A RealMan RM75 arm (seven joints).
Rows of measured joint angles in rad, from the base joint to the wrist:
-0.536 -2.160 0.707 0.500 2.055 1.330 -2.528
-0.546 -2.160 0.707 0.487 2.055 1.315 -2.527
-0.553 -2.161 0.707 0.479 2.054 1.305 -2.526
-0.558 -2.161 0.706 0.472 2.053 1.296 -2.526
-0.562 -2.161 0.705 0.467 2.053 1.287 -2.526
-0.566 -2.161 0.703 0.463 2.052 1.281 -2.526
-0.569 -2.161 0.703 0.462 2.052 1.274 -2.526
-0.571 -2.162 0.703 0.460 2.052 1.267 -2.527
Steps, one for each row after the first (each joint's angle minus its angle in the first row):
-0.010 0.000 0.000 -0.013 0.000 -0.015 0.001
-0.017 -0.001 0.000 -0.021 -0.001 -0.025 0.002
-0.022 -0.001 -0.001 -0.028 -0.002 -0.034 0.002
-0.026 -0.001 -0.002 -0.033 -0.002 -0.043 0.002
-0.030 -0.001 -0.004 -0.037 -0.003 -0.049 0.002
-0.033 -0.001 -0.004 -0.038 -0.003 -0.056 0.002
-0.035 -0.002 -0.004 -0.040 -0.003 -0.063 0.001

